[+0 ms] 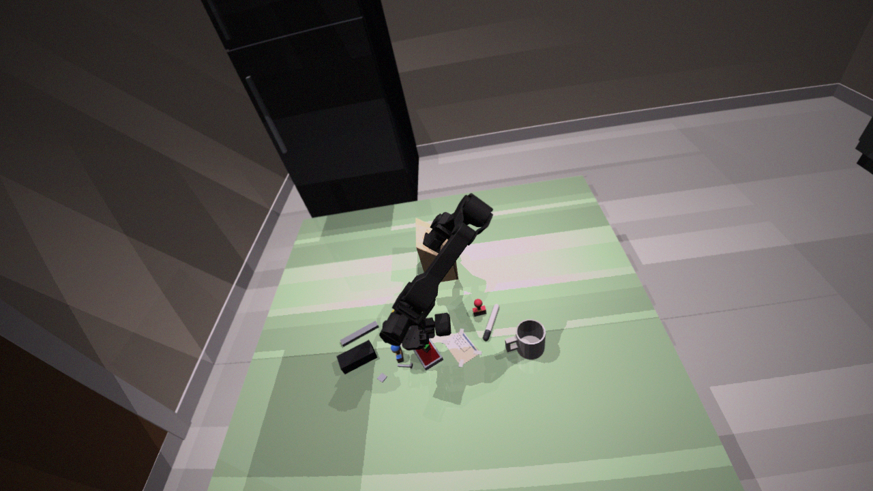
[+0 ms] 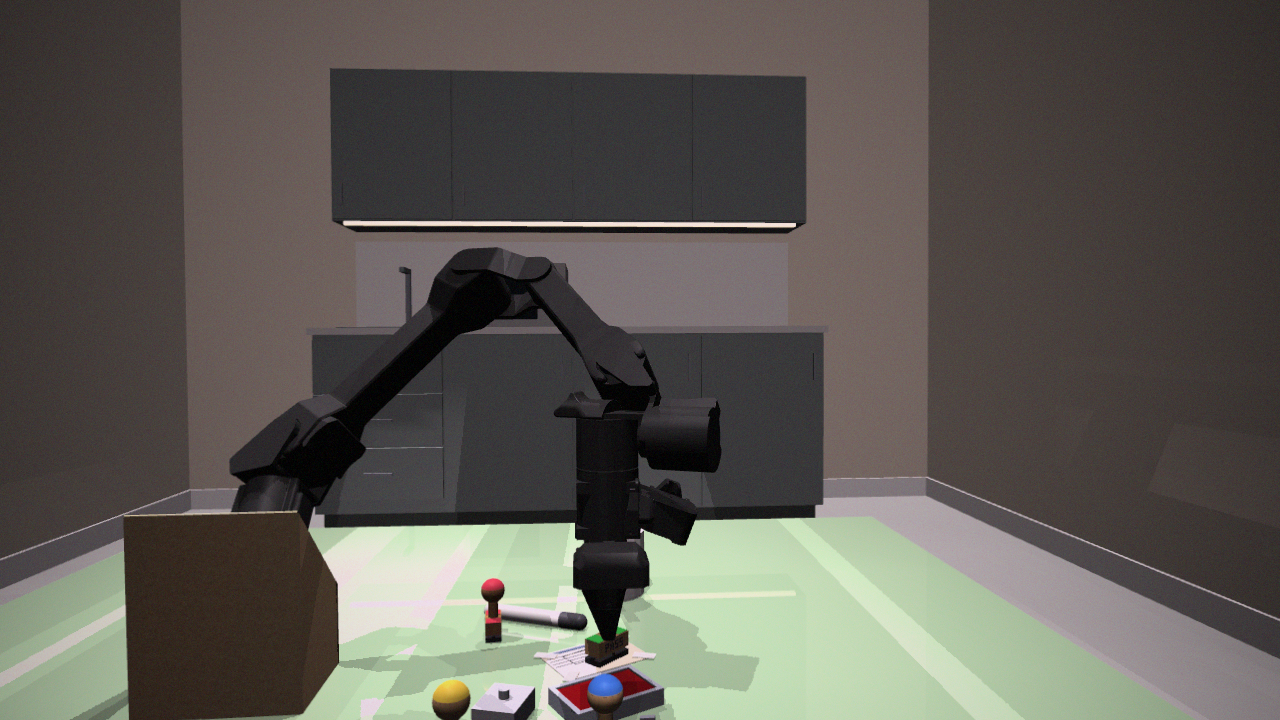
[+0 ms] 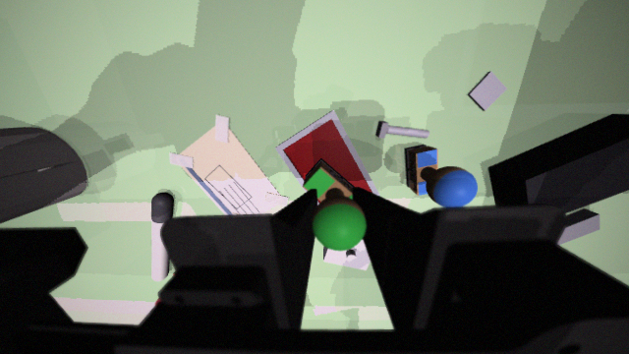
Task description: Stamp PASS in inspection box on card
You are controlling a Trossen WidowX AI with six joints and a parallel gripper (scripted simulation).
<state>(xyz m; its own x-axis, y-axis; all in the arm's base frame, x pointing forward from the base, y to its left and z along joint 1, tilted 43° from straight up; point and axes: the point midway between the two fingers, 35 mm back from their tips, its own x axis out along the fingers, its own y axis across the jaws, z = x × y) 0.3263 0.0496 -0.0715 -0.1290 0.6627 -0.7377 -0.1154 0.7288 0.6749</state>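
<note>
The red ink pad lies 60 mm below my gripper tip. From my gripper tip the other things lie so: blue-knobbed stamp: 80 mm to the right, 50 mm below; bolt: 60 mm below, 50 mm to the right, 40 mm ahead; green-knobbed PASS stamp: right at my gripper tip.
</note>
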